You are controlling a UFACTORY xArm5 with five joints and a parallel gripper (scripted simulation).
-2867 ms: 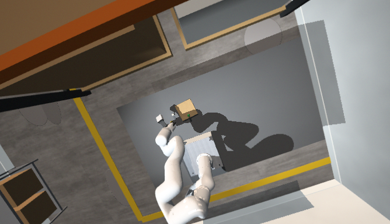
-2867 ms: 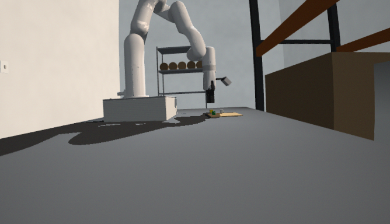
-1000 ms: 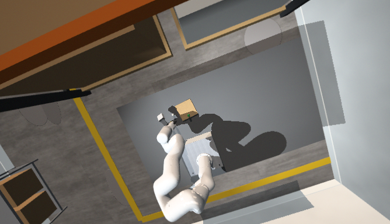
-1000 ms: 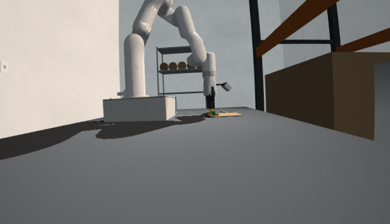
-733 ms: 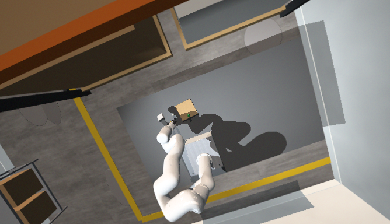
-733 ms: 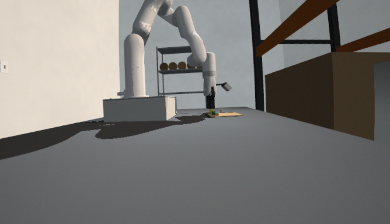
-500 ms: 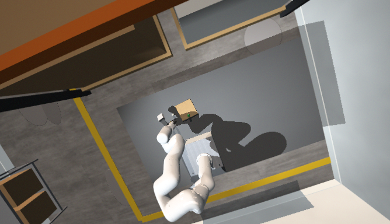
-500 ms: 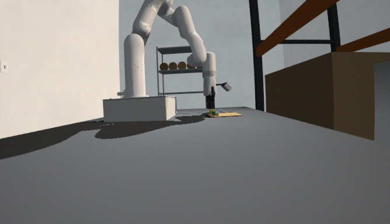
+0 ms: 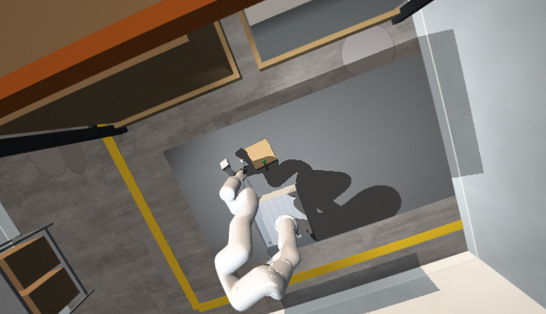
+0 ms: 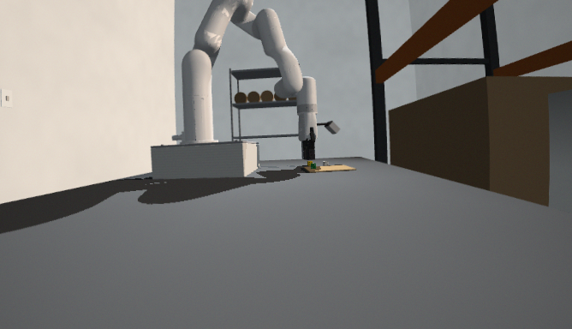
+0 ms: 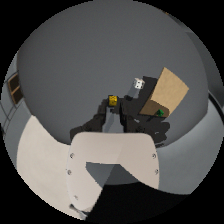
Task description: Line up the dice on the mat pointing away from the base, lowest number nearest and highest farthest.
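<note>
Right now the yellow die is 3 cm below my hand. From my hand the other things lie so: green die 2 cm behind, 15 cm to the right, 3 cm below; then white die 5 cm ahead, 5 cm to the right, 3 cm below; then tan mat 3 cm ahead, 16 cm to the right, 4 cm below.
</note>
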